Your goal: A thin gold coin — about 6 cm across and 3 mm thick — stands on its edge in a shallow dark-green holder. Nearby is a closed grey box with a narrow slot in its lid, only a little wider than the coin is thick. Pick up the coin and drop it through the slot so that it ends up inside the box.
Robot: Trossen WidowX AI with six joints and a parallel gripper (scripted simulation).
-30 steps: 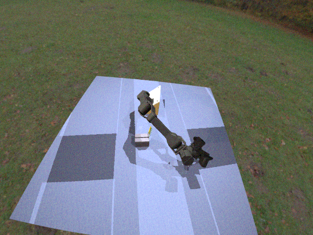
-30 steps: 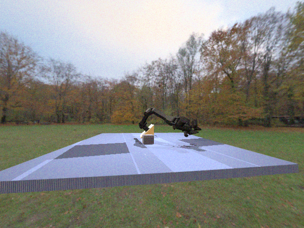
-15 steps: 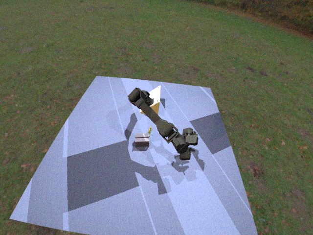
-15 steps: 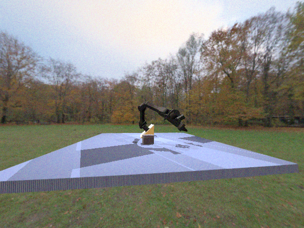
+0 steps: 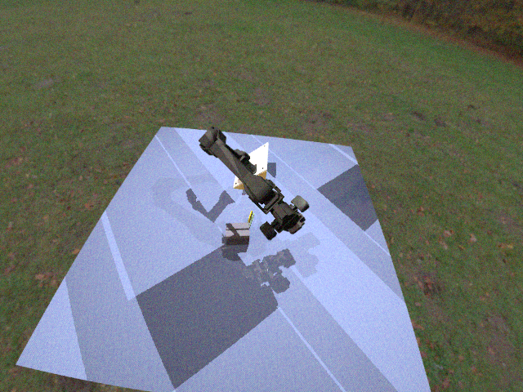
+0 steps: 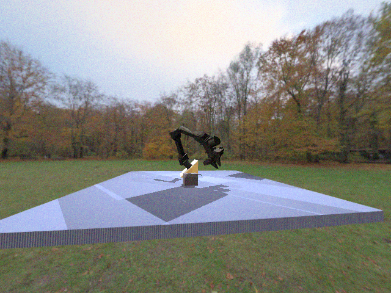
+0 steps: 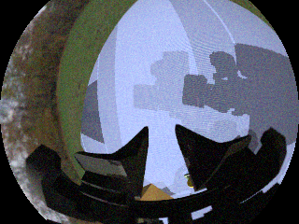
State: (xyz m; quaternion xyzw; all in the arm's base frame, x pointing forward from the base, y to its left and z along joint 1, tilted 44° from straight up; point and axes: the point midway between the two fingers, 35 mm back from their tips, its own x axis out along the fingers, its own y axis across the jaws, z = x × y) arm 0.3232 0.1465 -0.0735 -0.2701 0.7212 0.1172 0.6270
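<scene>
Right now the gold coin is 9 cm behind my gripper tip, 16 cm to the right of it and 9 cm below it.
</scene>
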